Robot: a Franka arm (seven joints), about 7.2 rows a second.
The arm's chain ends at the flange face. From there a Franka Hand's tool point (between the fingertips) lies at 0.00 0.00 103.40 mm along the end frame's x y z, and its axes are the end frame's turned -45 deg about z.
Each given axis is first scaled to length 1.
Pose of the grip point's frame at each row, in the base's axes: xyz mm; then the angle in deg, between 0 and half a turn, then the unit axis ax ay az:
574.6, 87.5, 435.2, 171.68, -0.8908, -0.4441, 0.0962
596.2, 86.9, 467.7, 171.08, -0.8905, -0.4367, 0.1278
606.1, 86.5, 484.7, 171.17, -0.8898, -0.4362, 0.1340
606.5, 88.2, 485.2, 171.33, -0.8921, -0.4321, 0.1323
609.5, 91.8, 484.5, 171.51, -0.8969, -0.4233, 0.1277
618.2, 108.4, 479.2, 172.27, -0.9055, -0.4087, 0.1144
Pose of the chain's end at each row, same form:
598.9, 83.0, 535.6, 176.53, -0.9908, -0.0692, 0.1165
626.6, 84.1, 566.5, 177.35, -0.9871, -0.0625, 0.1475
637.5, 84.4, 583.2, 177.71, -0.9863, -0.0623, 0.1529
637.5, 86.0, 583.8, 177.78, -0.9869, -0.0577, 0.1508
639.5, 89.2, 583.4, 177.75, -0.9881, -0.0477, 0.1460
645.2, 105.4, 579.0, 177.87, -0.9909, -0.0310, 0.1313

